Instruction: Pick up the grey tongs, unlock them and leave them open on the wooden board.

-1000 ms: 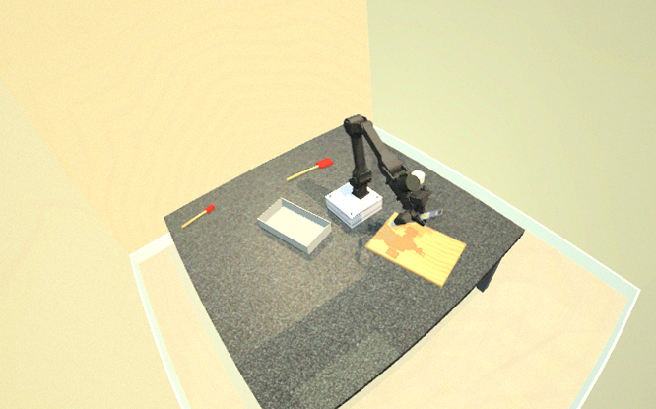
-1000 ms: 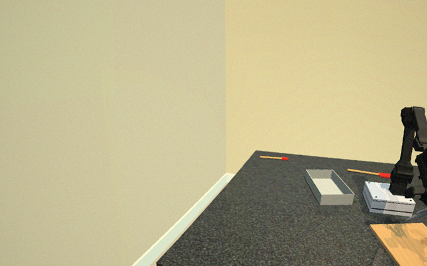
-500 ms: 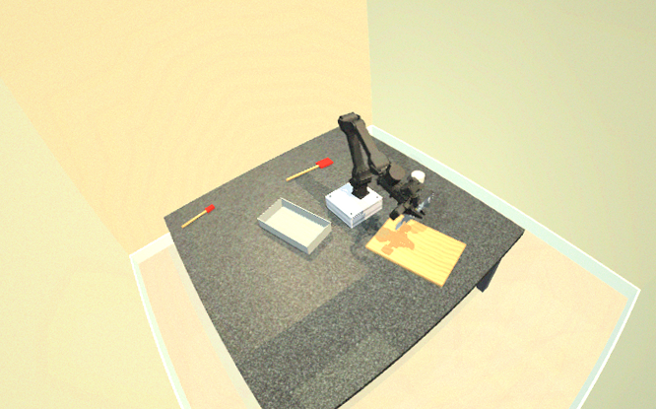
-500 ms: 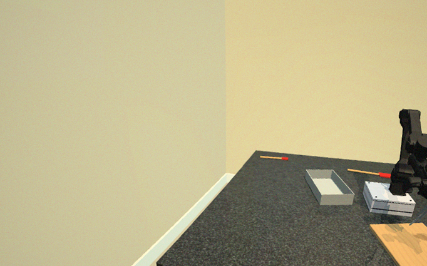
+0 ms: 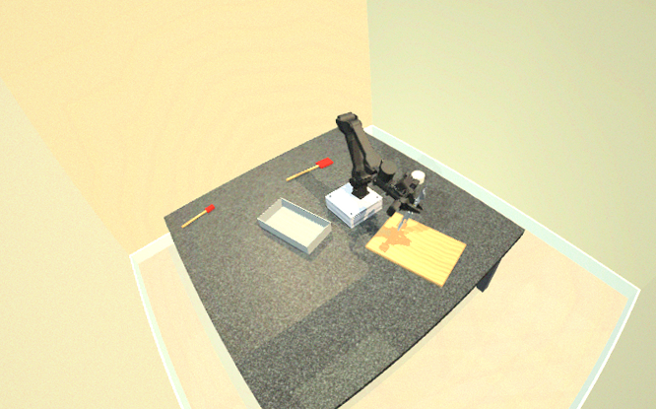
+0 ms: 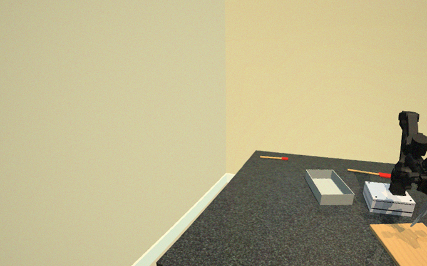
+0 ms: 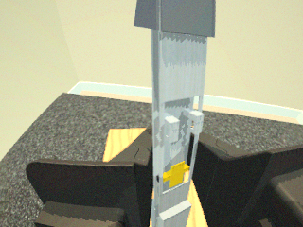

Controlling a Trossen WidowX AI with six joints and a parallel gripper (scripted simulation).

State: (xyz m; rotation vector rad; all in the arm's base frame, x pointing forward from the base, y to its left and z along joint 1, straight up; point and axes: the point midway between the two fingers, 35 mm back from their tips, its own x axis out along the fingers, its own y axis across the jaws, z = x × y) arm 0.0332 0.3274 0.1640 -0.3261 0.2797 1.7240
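Now: gripper tip 4 cm to the left of the small yellow lock piece, 1 cm below it and 1 cm short of it. Round my gripper tip: wooden board 21 cm below; then grey roasting tin 46 cm to the right, 29 cm ahead, 19 cm below.
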